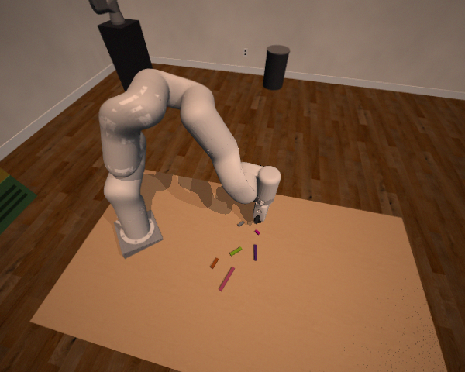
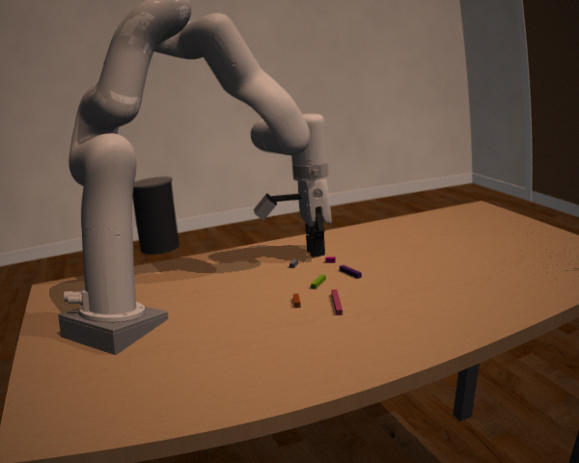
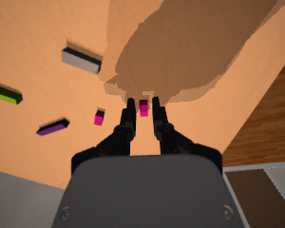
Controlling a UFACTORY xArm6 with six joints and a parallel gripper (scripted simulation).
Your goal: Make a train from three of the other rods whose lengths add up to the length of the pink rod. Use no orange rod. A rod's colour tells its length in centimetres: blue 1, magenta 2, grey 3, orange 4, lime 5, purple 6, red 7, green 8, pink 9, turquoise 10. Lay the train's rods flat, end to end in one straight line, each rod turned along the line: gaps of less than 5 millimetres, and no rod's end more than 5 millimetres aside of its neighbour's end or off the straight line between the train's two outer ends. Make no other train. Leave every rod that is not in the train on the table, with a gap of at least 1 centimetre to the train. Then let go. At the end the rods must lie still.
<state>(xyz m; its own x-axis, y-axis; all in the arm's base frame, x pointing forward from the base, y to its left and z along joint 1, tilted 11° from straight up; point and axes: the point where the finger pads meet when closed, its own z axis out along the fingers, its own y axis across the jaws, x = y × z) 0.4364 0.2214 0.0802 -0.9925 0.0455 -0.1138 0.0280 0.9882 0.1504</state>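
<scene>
My hand is 40 mm past the pink rod, 270 mm to the left of it and 20 mm above it. The rest, counted from my hand: purple rod: 30 mm ahead, 150 mm to the right, 20 mm below; grey rod: 60 mm behind, 50 mm to the right, 20 mm below; lime rod: 40 mm behind, 170 mm to the right, 20 mm below.
</scene>
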